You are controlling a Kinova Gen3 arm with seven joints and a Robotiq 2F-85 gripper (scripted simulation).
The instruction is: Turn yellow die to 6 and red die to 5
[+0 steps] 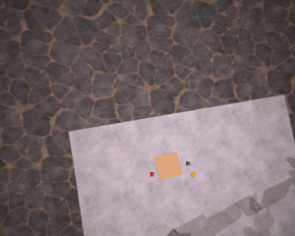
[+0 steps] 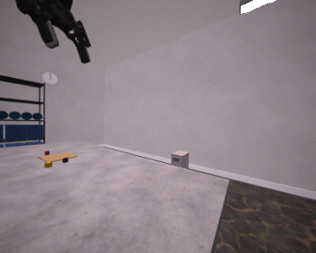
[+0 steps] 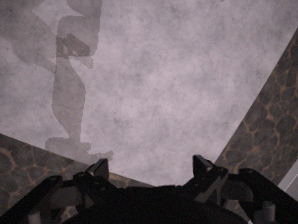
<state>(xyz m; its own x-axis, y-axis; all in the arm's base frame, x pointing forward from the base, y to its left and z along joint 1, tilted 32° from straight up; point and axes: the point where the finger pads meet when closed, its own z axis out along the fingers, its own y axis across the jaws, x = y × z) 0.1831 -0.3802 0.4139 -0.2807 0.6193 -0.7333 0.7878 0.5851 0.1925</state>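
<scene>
The black die is 150 mm ahead of my hand, 400 mm to the left of it and 350 mm below it. The rest, counted from my hand: tan mat 160 mm ahead, 520 mm to the left, 360 mm below; yellow die 70 mm ahead, 390 mm to the left, 350 mm below; red die 140 mm ahead, 630 mm to the left, 350 mm below.
</scene>
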